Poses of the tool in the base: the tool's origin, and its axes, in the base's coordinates. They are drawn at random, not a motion.
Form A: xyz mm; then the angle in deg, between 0 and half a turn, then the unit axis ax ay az.
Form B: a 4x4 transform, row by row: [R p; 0 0 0 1], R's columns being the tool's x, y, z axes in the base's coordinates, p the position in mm. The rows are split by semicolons. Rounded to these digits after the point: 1 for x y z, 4 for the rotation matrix.
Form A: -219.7 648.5 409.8 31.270 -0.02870 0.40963 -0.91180
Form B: 0.8549 0.4716 0.2164 -219.7; -0.4750 0.8791 -0.0394 648.5; -0.2088 -0.0692 0.9755 409.8; 0 0 0 1
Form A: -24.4 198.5 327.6 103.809 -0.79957 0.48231 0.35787
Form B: 0.5532 -0.8252 0.1139 -24.4; -0.1302 0.0495 0.9903 198.5; -0.8228 -0.5627 -0.0800 327.6; 0 0 0 1
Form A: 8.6 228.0 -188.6 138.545 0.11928 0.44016 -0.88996
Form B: -0.7246 0.6810 0.1057 8.6; -0.4973 -0.4105 -0.7643 228.0; -0.4771 -0.6063 0.6362 -188.6; 0 0 0 1
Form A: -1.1 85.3 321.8 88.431 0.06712 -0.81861 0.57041
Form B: 0.0318 -0.6236 -0.7811 -1.1; 0.5168 0.6792 -0.5213 85.3; 0.8555 -0.3871 0.3438 321.8; 0 0 0 1
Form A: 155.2 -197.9 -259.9 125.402 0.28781 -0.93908 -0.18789
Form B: -0.4485 -0.2737 -0.8509 155.2; -0.5800 0.8134 0.0441 -197.9; 0.6800 0.5133 -0.5236 -259.9; 0 0 0 1
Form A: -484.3 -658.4 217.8 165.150 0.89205 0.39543 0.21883
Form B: 0.5983 0.6376 0.4852 -484.3; 0.7498 -0.6591 -0.0584 -658.4; 0.2825 0.3988 -0.8724 217.8; 0 0 0 1
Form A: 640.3 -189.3 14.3 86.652 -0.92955 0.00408 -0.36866
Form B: 0.8720 0.3645 0.3268 640.3; -0.3716 0.0584 0.9266 -189.3; 0.3186 -0.9294 0.1864 14.3; 0 0 0 1
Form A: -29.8 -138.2 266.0 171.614 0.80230 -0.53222 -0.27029
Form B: 0.2912 -0.8100 -0.5090 -29.8; -0.8889 -0.4258 0.1692 -138.2; -0.3538 0.4032 -0.8440 266.0; 0 0 0 1
